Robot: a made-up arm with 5 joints.
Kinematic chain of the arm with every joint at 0, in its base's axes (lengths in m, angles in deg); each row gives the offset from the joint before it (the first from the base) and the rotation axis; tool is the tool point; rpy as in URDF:
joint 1: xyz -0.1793 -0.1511 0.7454 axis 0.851 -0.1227 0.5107
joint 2: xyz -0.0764 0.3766 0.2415 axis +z
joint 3: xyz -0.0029 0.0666 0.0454 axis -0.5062 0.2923 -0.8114
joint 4: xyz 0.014 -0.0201 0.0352 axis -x
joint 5: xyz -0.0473 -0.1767 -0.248 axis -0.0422 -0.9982 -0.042
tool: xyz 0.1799 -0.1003 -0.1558 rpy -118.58 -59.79 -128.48
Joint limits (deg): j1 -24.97..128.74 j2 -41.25..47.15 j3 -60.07..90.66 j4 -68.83..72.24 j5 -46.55..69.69
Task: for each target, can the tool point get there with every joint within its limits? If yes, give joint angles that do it. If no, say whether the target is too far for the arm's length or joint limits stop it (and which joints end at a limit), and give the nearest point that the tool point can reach.
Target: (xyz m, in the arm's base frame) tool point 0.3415 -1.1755 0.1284
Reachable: no: too far | nearest point 0.0362 -0.9310 0.4433 | short by 0.502 m
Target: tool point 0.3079 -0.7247 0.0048
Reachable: no: joint limits stop it (at a limit: joint 1, joint 2, joint 5) | nearest point 0.0454 -0.7043 0.3763 | short by 0.455 m
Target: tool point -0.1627 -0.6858 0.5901
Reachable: yes | joints 100.01 15.84 54.73 45.05 -23.69
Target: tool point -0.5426 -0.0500 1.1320
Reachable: yes | joints 3.85 -4.33 78.72 5.10 39.71
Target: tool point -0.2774 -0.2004 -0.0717
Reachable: no: joint limits stop it (at a limit: joint 1, joint 3, joint 5) | nearest point -0.2574 -0.4083 0.3478 | short by 0.469 m
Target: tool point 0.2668 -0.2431 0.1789
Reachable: no: joint limits stop it (at a limit: joint 1, joint 2, joint 5) | nearest point 0.0421 -0.4230 0.4505 | short by 0.396 m
